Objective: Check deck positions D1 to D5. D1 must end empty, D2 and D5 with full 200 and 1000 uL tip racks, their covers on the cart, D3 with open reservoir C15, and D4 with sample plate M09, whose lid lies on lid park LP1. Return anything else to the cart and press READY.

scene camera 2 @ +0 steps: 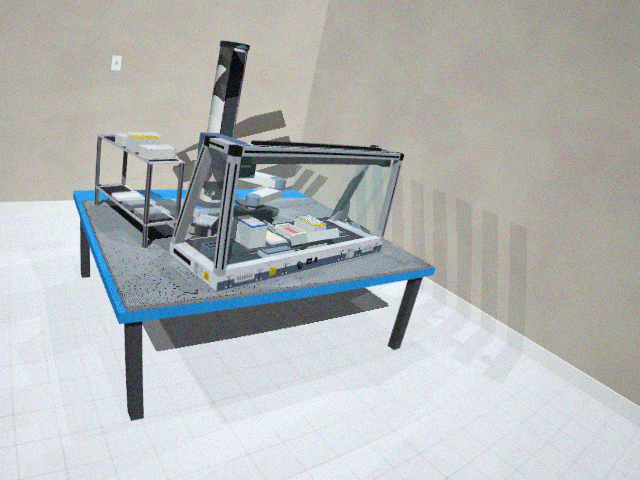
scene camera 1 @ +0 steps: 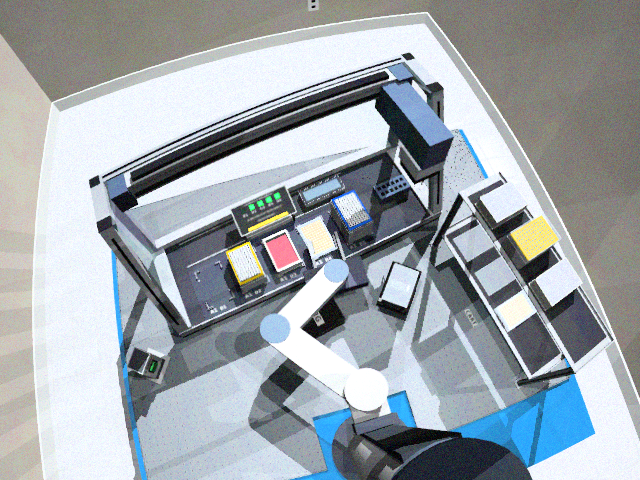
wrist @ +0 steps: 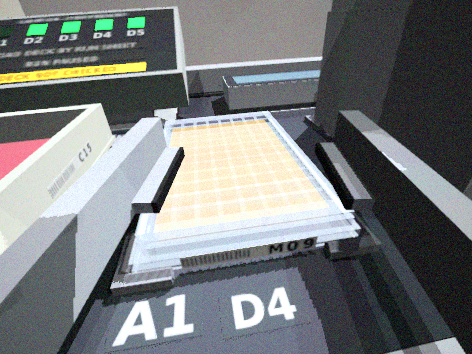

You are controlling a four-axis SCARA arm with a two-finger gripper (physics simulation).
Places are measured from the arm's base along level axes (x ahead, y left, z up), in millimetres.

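Pixels of known places: gripper, fingertip midpoint: (scene camera 2: 267, 231) (scene camera 1: 321, 236) (wrist: 248, 133).
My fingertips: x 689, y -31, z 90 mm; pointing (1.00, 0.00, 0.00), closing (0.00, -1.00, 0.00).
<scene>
Behind a point stands the place of what it marks.
My gripper (wrist: 248, 133) {z 90, x 689, y -31 mm} is open and empty, with its fingers above and on either side of sample plate M09 (wrist: 240, 172) {z 72, x 682, y -27 mm} (scene camera 1: 317, 235) {z 72, x 704, y -22 mm} at D4. Clear layers edge the plate; whether a lid is among them I cannot tell. Open reservoir C15 (scene camera 1: 281, 251) {z 74, x 681, y 105 mm} (scene camera 2: 292, 232) {z 66, x 659, y 127 mm}, with red contents, stands at D3. A yellow-rimmed tip rack (scene camera 1: 244, 264) (scene camera 2: 310, 222) stands at D2, a blue-rimmed one (scene camera 1: 351, 209) (scene camera 2: 251, 233) at D5. D1 (scene camera 1: 209, 281) {z 61, x 648, y 360 mm} holds no labware. The cart (scene camera 1: 581, 335) {z 363, x 105, y -578 mm} (scene camera 2: 147, 201) {z 212, x 622, y -553 mm} stands at the right in scene camera 1. I cannot make out LP1.
The status panel (scene camera 1: 264, 210) {z 128, x 813, y 125 mm} (wrist: 90, 55) {z 119, x 801, y 103 mm} shows green lamps for D2 to D5. A blue-topped trough (scene camera 1: 323, 191) {z 84, x 853, y -84 mm} and black rack (scene camera 1: 391, 187) {z 96, x 799, y -311 mm} stand behind. A pale-topped block (scene camera 1: 400, 285) {z 71, x 466, y -227 mm} stands before the deck. The cart bears a yellow-topped box (scene camera 1: 535, 238) {z 433, x 379, y -516 mm}. A small green-lit box (scene camera 1: 153, 365) {z 106, x 404, y 584 mm} stands front left.
</scene>
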